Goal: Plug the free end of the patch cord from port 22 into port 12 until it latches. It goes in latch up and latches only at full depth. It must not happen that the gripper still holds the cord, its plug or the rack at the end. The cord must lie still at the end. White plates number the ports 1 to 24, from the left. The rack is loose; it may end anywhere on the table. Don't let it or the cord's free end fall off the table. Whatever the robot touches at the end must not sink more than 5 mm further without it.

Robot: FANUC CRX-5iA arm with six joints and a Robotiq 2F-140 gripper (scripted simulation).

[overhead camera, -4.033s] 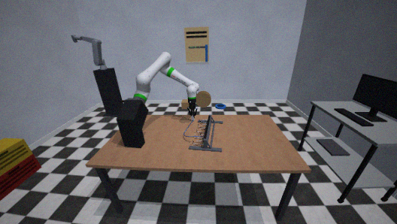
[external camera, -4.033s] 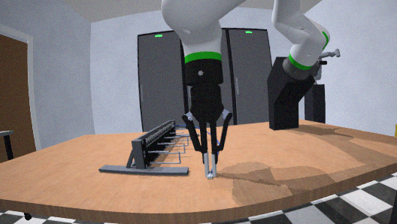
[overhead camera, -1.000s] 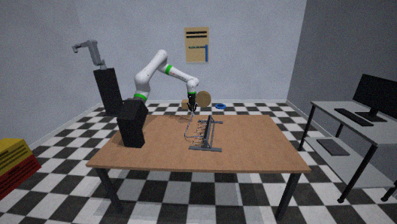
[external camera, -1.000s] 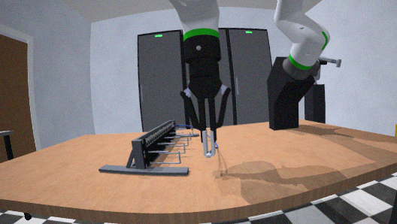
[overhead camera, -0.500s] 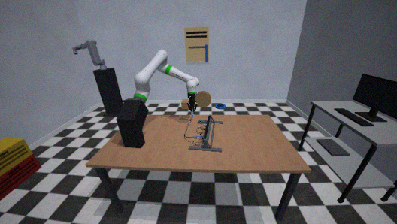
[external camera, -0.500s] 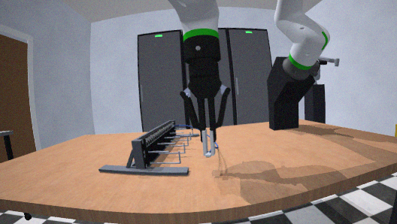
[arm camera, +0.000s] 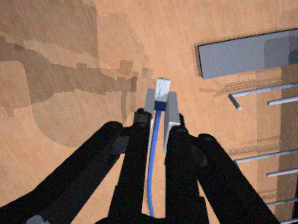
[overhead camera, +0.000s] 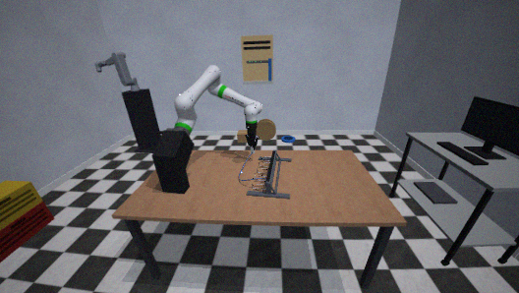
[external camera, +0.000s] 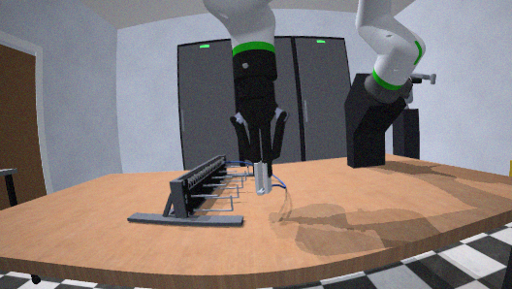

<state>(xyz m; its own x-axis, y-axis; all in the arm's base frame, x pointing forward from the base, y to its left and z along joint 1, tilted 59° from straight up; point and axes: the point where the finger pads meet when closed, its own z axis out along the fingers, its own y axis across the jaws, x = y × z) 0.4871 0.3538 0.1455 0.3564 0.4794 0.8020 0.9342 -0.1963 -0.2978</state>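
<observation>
Now: the white plug 1 cm ahead of my hand, 1 cm to the left of it and 3 cm below it.
</observation>
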